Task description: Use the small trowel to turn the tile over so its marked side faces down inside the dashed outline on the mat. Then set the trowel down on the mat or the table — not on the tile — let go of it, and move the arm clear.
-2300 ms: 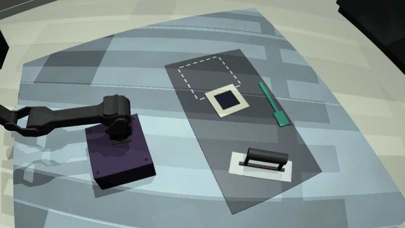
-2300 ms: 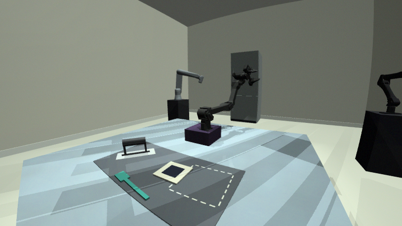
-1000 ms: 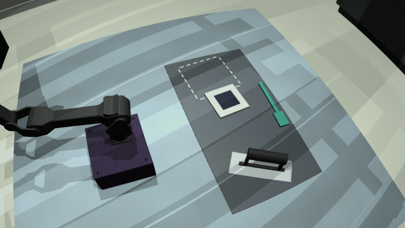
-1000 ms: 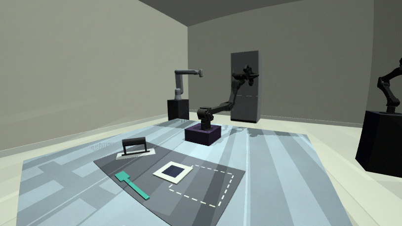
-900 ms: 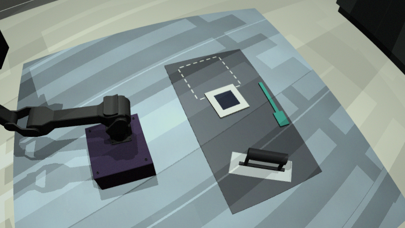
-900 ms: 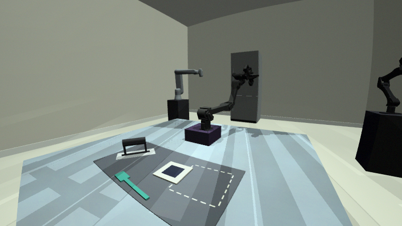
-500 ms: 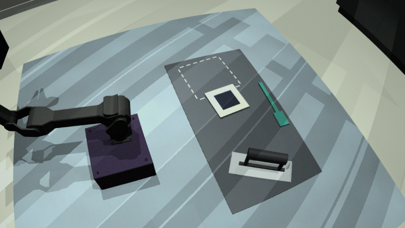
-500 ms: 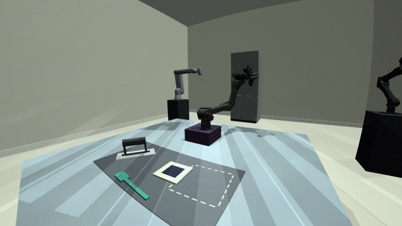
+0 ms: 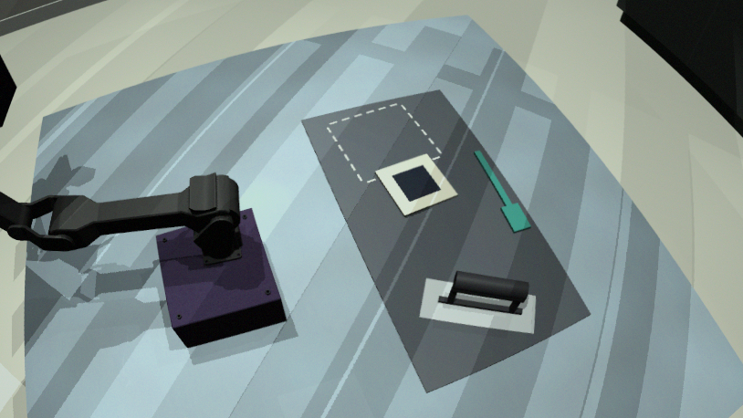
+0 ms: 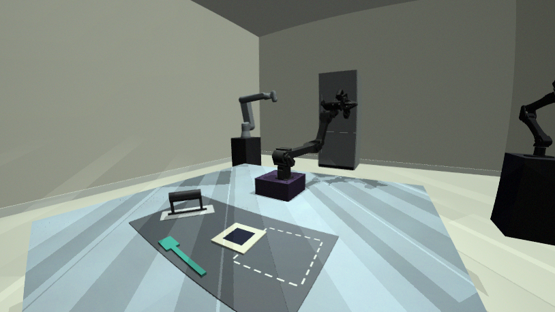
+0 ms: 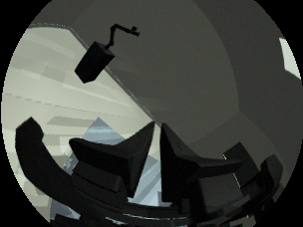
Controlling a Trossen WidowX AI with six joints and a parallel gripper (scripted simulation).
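The trowel is 840 mm ahead of my gripper tip, 420 mm to the right of it and 410 mm below it. Round my gripper tip: teal tool (960 mm ahead, 200 mm to the right, 440 mm below); then tile (800 mm ahead, 130 mm to the right, 440 mm below).
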